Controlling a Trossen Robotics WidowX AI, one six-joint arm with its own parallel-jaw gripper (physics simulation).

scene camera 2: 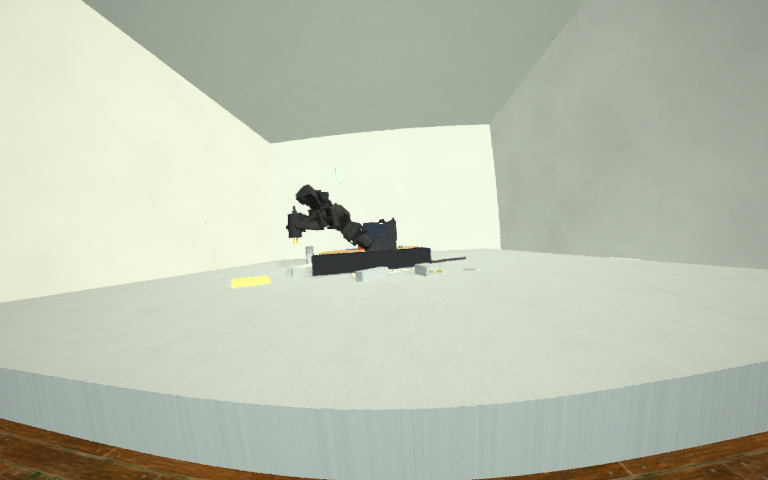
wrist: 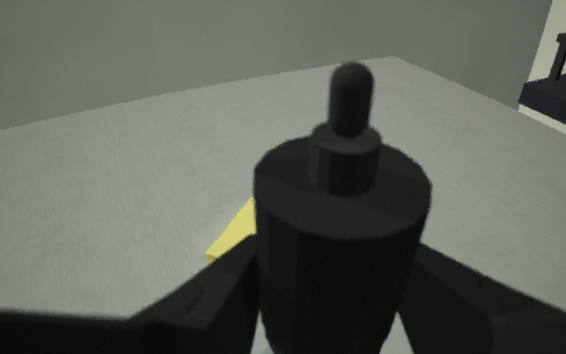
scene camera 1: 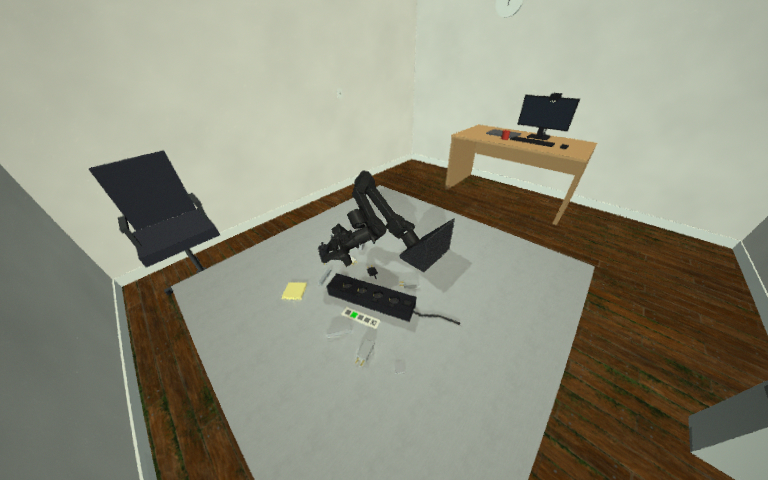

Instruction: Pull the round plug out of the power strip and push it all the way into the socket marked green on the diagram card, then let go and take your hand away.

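The round black plug is held upright between the fingers of my gripper. Its brass prongs point down in scene camera 2, and its rear knob and cord stub point up in the wrist view. The plug is in the air beyond the left end of the black power strip, apart from it. Several round sockets show on top of the strip. The diagram card lies in front of the strip, its second mark from the left green. The arm hides much of the plug in scene camera 1.
A yellow pad lies left of the strip. A narrow grey block stands near its left end. A small black piece lies behind it. A pale adapter with prongs lies in front.
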